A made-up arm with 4 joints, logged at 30 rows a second.
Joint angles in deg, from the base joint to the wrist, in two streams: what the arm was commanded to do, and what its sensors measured. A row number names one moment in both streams.
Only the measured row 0 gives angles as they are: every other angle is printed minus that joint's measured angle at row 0.
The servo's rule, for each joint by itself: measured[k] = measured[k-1] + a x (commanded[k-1-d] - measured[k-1]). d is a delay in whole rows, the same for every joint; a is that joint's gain. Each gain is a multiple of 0.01, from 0.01 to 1. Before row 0 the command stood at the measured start. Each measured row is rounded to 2 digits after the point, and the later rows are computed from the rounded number. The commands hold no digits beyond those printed.
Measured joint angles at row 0:
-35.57, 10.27, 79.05, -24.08
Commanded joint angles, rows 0 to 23:
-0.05, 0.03, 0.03, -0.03
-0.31, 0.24, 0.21, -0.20
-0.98, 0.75, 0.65, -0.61
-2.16, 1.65, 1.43, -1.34
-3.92, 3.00, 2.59, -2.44
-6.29, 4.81, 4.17, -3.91
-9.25, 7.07, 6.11, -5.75
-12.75, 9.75, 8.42, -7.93
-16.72, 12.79, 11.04, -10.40
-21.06, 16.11, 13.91, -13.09
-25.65, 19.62, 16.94, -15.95
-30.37, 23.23, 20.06, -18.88
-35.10, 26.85, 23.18, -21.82
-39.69, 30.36, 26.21, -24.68
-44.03, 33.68, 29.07, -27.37
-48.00, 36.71, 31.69, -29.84
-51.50, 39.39, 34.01, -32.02
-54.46, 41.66, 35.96, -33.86
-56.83, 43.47, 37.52, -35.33
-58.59, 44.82, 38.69, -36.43
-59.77, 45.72, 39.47, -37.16
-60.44, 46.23, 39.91, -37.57
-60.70, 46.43, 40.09, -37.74
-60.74, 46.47, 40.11, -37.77
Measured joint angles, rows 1 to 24:
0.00, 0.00, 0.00, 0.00
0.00, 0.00, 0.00, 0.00
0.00, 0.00, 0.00, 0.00
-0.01, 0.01, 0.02, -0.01
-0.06, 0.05, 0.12, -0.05
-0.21, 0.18, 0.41, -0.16
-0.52, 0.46, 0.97, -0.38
-1.06, 0.94, 1.86, -0.77
-1.90, 1.68, 3.13, -1.37
-3.08, 2.70, 4.77, -2.20
-4.63, 4.04, 6.78, -3.29
-6.56, 5.70, 9.12, -4.64
-8.88, 7.68, 11.75, -6.25
-11.56, 9.95, 14.60, -8.09
-14.57, 12.47, 17.60, -10.14
-17.85, 15.20, 20.67, -12.36
-21.34, 18.08, 23.72, -14.70
-24.97, 21.04, 26.66, -17.11
-28.65, 24.02, 29.43, -19.53
-32.31, 26.94, 31.95, -21.90
-35.85, 29.74, 34.16, -24.17
-39.21, 32.35, 36.01, -26.29
-42.31, 34.72, 37.48, -28.22
-45.10, 36.81, 38.57, -29.92
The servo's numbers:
d 3
a 0.16 0.19 0.55 0.19

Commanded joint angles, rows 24 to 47:
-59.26, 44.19, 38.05, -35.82
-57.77, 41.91, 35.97, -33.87
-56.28, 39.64, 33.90, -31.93
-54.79, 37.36, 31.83, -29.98
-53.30, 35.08, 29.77, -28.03
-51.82, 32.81, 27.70, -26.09
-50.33, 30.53, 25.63, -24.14
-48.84, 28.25, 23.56, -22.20
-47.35, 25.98, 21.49, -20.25
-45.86, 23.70, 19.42, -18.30
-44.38, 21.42, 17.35, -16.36
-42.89, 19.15, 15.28, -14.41
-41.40, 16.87, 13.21, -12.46
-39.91, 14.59, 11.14, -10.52
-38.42, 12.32, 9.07, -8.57
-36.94, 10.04, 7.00, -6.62
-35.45, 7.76, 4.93, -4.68
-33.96, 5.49, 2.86, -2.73
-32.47, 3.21, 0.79, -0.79
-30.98, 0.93, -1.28, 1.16
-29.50, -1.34, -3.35, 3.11
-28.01, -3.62, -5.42, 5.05
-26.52, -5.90, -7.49, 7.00
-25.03, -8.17, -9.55, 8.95
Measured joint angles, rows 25 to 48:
-47.55, 38.60, 39.31, -31.37
-49.65, 40.09, 39.74, -32.58
-51.42, 41.30, 39.94, -33.57
-52.67, 41.85, 38.90, -34.00
-53.49, 41.86, 37.29, -33.98
-53.94, 41.44, 35.43, -33.59
-54.08, 40.66, 33.45, -32.90
-53.96, 39.60, 31.43, -31.97
-53.62, 38.31, 29.38, -30.85
-53.09, 36.83, 27.32, -29.58
-52.41, 35.20, 25.25, -28.18
-51.60, 33.45, 23.18, -26.67
-50.68, 31.60, 21.11, -25.08
-49.67, 29.67, 19.04, -23.42
-48.59, 27.67, 16.97, -21.71
-47.44, 25.62, 14.90, -19.95
-46.24, 23.52, 12.83, -18.16
-44.99, 21.39, 10.76, -16.34
-43.70, 19.23, 8.69, -14.49
-42.38, 17.05, 6.62, -12.63
-41.03, 14.85, 4.55, -10.75
-39.66, 12.64, 2.48, -8.86
-38.27, 10.42, 0.41, -6.96
-36.87, 8.19, -1.66, -5.05

